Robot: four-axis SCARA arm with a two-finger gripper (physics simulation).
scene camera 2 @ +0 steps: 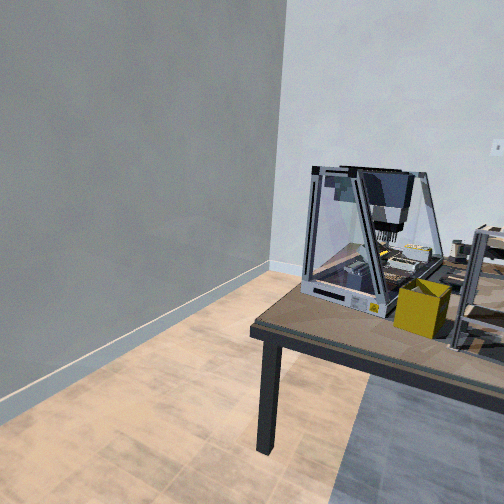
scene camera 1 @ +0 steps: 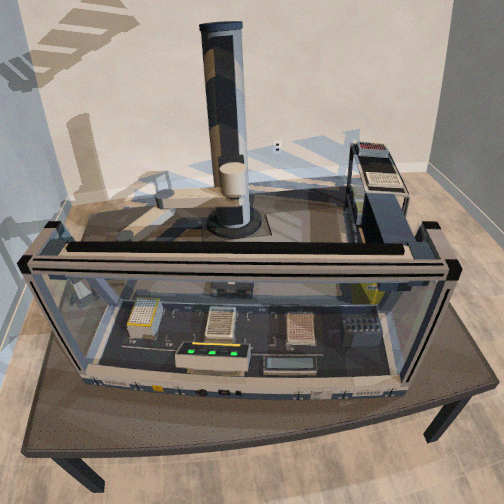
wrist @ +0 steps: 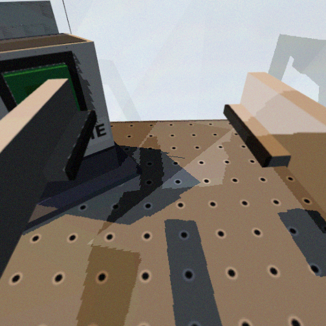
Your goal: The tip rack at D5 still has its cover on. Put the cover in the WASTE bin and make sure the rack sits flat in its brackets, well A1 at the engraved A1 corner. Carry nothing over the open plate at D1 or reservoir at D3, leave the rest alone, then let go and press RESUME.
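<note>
The tip rack point(scene camera 1: 144, 316) point(scene camera 2: 418, 251), pale with a yellow rim, stands upright on the deck at the left in scene camera 1. No separate cover can be made out on it; its A1 corner is too small to tell. The yellow WASTE bin point(scene camera 1: 370, 294) point(scene camera 2: 421, 312) stands outside the enclosure; its contents cannot be made out. My gripper point(wrist: 160, 95) is shut to its narrow stance, its fingers still apart with nothing between them. It is low over the pegboard bench. A grey box point(wrist: 90, 65) with a green panel and the letters "ME" stands beyond the left finger.
The reservoir point(scene camera 1: 221, 322) stands mid-deck, with the reddish plate point(scene camera 1: 300, 327) right of it and a dark tube rack point(scene camera 1: 361, 330) farther right. The enclosure frame point(scene camera 1: 240, 267) point(scene camera 2: 371, 240) surrounds them. A shelf rack point(scene camera 2: 467, 290) stands beside the bin.
</note>
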